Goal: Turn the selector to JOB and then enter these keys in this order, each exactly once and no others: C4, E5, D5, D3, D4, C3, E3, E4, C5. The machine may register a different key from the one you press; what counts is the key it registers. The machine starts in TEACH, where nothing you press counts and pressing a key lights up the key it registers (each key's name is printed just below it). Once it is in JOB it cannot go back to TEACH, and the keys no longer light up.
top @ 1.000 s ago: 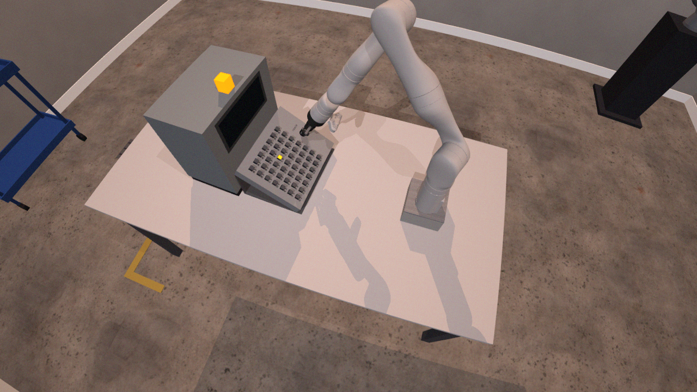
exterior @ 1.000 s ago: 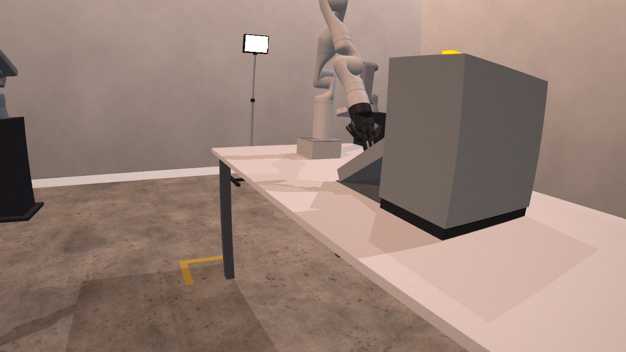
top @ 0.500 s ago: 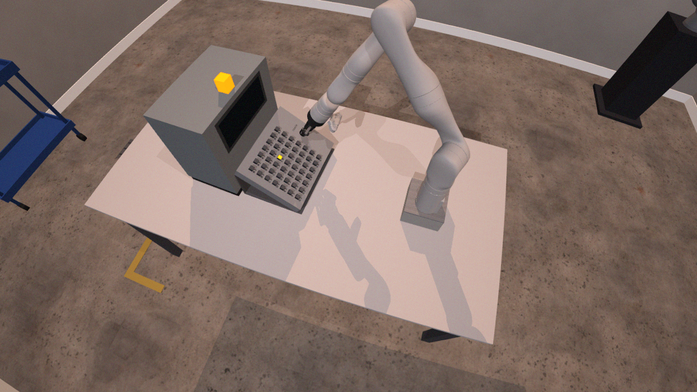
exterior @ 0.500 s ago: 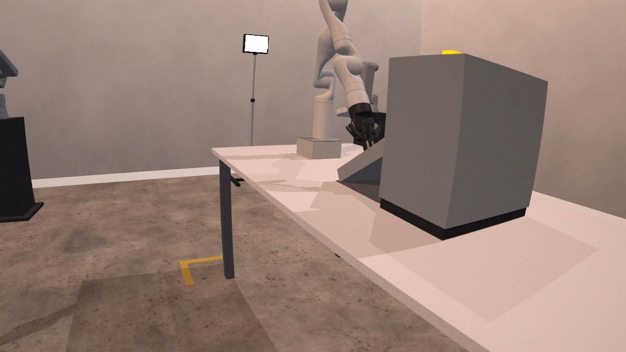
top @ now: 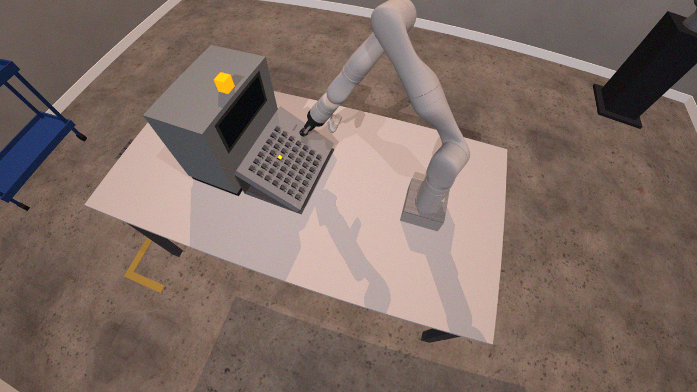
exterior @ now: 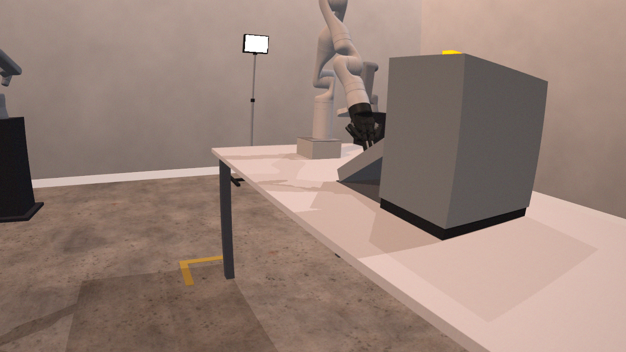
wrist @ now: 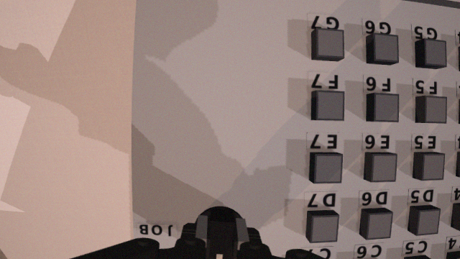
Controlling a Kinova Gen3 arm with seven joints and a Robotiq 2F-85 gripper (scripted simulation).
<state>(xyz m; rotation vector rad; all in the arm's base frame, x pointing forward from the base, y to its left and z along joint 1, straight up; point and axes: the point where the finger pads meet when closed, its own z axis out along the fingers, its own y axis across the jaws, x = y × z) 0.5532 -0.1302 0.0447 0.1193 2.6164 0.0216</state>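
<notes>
My hand is 1 cm short of the black selector knob and 1 cm above it. From my hand the other things lie so: key D7 (1 cm ahead, 6 cm to the left, 2 cm below); then sloped keypad (4 cm ahead, 11 cm to the left, 6 cm below); then key D5 (1 cm ahead, 13 cm to the left, 2 cm below).
</notes>
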